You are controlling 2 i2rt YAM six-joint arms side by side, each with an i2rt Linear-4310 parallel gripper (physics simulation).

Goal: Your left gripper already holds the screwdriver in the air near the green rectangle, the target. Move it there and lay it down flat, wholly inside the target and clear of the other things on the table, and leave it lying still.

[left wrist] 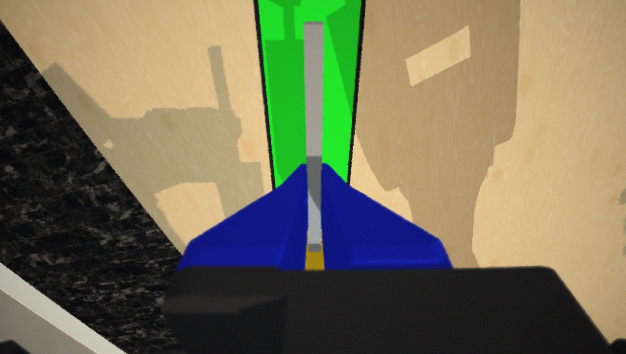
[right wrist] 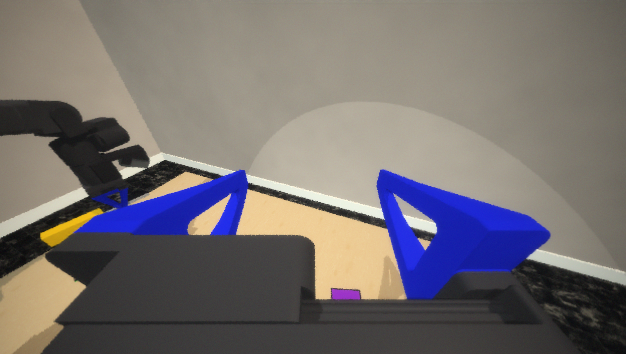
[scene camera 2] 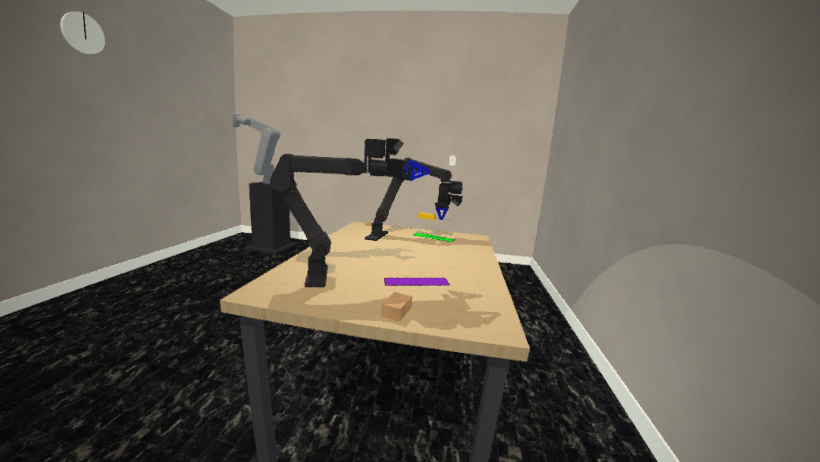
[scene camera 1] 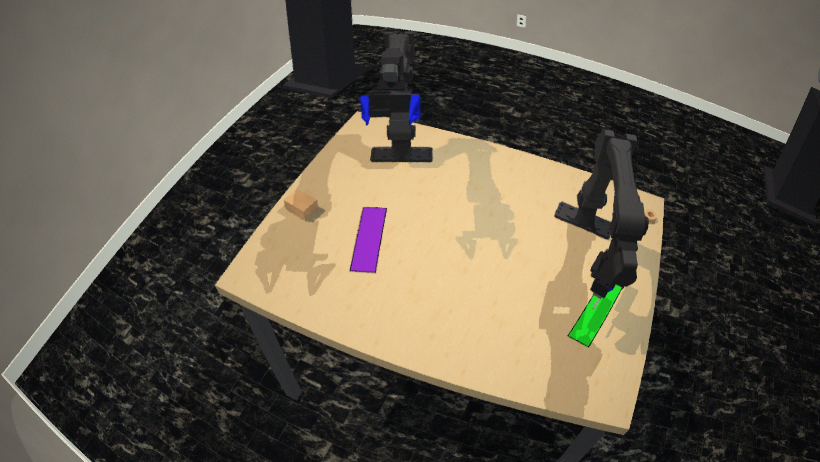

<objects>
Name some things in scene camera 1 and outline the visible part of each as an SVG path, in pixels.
The right gripper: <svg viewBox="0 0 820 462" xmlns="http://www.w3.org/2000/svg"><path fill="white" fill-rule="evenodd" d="M360 97L361 117L366 122L366 126L368 126L370 118L391 117L391 112L409 112L409 125L420 118L420 95L412 94L411 90L370 91L369 96Z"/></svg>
An orange-brown block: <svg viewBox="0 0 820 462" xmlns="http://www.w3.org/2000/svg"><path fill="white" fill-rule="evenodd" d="M296 189L284 199L285 209L306 221L319 210L317 199Z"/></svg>
</objects>
